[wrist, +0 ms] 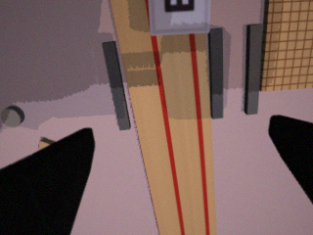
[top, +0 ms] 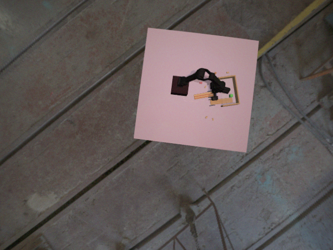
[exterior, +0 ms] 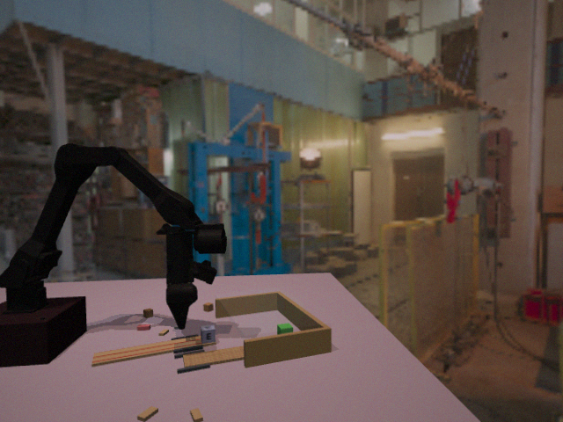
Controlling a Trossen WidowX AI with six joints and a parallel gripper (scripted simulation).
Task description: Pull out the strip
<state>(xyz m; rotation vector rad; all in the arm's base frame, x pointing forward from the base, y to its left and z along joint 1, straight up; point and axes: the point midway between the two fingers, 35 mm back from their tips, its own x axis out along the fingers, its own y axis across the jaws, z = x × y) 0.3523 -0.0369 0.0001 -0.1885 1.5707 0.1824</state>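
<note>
Now: the labelled grey cube 60 mm ahead of my gripper tip, 30 mm below it and 10 mm to the left of it. Round my gripper tip: grey disc: 110 mm to the left, 50 mm below, 30 mm behind; red chip: 120 mm to the left, 120 mm behind, 50 mm below.
</note>
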